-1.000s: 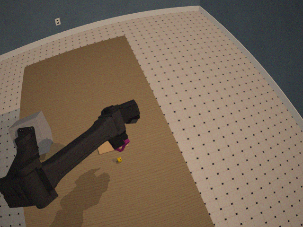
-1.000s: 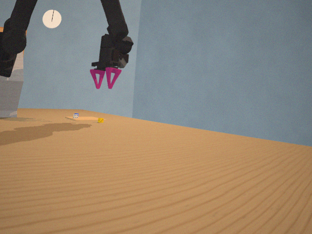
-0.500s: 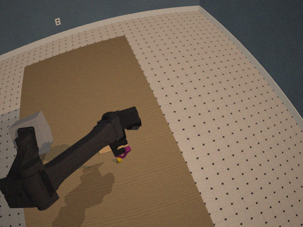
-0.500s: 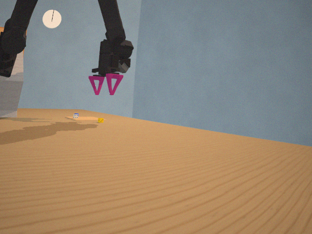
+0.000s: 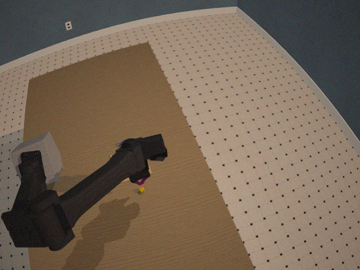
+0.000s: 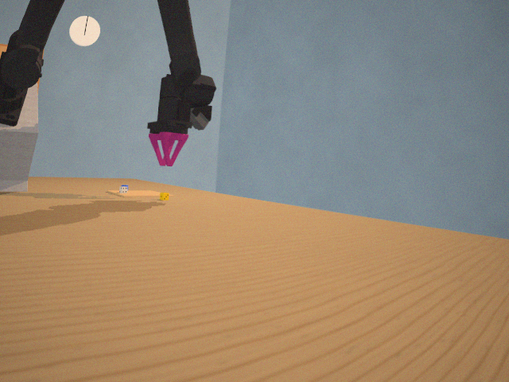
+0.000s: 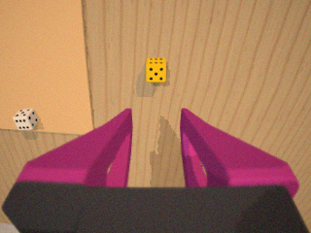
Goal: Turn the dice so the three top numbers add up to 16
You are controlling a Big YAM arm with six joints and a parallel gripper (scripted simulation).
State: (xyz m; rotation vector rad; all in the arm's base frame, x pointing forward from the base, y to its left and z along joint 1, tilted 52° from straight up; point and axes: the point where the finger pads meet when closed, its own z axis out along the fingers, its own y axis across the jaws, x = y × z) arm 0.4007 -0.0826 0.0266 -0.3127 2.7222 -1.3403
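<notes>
Right now the yellow die is 8 cm below my hand. Also, from my hand: mat (2 cm behind, 13 cm to the left, 8 cm below); white die (7 cm behind, 12 cm to the left, 7 cm below); blue die (3 cm behind, 23 cm to the left, 8 cm below).
</notes>
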